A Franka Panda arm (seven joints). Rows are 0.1 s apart.
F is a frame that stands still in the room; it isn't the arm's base.
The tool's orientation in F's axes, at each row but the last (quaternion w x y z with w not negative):
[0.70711 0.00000 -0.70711 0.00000]
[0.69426 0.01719 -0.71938 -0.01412]
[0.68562 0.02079 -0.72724 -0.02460]
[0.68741 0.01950 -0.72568 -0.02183]
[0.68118 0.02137 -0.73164 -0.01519]
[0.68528 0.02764 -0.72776 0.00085]
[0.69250 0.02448 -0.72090 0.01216]
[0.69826 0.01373 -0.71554 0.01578]
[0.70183 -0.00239 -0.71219 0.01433]
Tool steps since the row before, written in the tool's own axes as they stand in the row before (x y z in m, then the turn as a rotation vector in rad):
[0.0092 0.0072 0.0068 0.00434 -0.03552 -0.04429]
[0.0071 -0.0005 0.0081 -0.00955 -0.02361 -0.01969]
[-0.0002 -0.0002 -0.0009 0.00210 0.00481 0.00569]
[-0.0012 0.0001 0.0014 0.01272 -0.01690 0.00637]
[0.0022 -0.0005 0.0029 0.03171 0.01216 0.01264]
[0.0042 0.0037 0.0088 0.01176 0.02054 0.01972]
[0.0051 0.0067 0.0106 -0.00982 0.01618 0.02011]
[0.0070 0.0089 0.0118 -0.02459 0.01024 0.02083]
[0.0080 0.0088 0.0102 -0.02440 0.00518 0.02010]
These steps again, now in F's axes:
[-0.0068 0.0072 0.0092 0.04429 -0.03552 0.00434]
[-0.0083 -0.0008 0.0068 0.02014 -0.02309 -0.00988]
[0.0009 -0.0002 -0.0002 -0.00579 0.00471 0.00207]
[-0.0013 0.0002 -0.0013 -0.00708 -0.01758 0.01135]
[-0.0030 -0.0006 0.0020 -0.01499 0.01041 0.03131]
[-0.0092 0.0032 0.0038 -0.02122 0.01928 0.01128]
[-0.0111 0.0061 0.0048 -0.02052 0.01530 -0.01036]
[-0.0123 0.0084 0.0067 -0.02063 0.00930 -0.02513]
[-0.0105 0.0088 0.0076 -0.01982 0.00426 -0.02480]

